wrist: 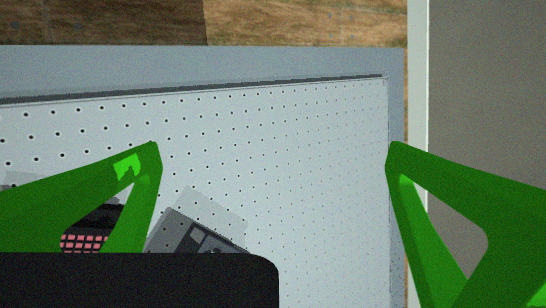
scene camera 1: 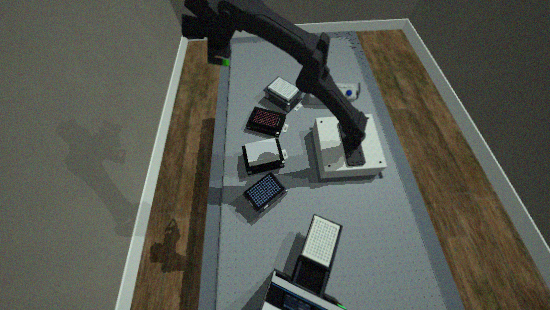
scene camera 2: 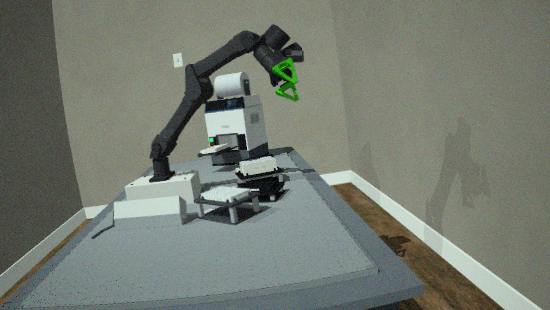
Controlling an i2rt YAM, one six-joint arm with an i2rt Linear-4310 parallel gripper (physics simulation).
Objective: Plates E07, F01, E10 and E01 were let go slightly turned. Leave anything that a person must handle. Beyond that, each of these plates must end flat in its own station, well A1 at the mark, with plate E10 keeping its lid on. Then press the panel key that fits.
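Plate labels are too small to read. In scene view 1, a white plate (scene camera 1: pixel 283 88) (scene camera 2: pixel 225 194) lies on a raised grey station, a dark plate with red wells (scene camera 1: pixel 266 119) (wrist: pixel 82 243) is beside it, then a tall white plate or lidded block (scene camera 1: pixel 263 151) (scene camera 2: pixel 258 165) on a black station, then a dark plate with blue wells (scene camera 1: pixel 265 191). Whether each is seated flat, and its A1 mark, cannot be told. The key panel (scene camera 1: pixel 348 92) (scene camera 2: pixel 149 209) is partly behind the arm; a blue key shows. My gripper (scene camera 1: pixel 220 61) (scene camera 2: pixel 297 91) (wrist: pixel 273 154) is open and empty, high above the table's edge side.
A white instrument (scene camera 1: pixel 292 297) (scene camera 2: pixel 227 122) stands at the table's far end from the panel, with a white well plate (scene camera 1: pixel 322 240) (scene camera 2: pixel 216 148) on its extended tray. The white arm base (scene camera 1: pixel 330 150) (scene camera 2: pixel 160 189) stands beside the row of stations. Small tabs stick out from some stations.
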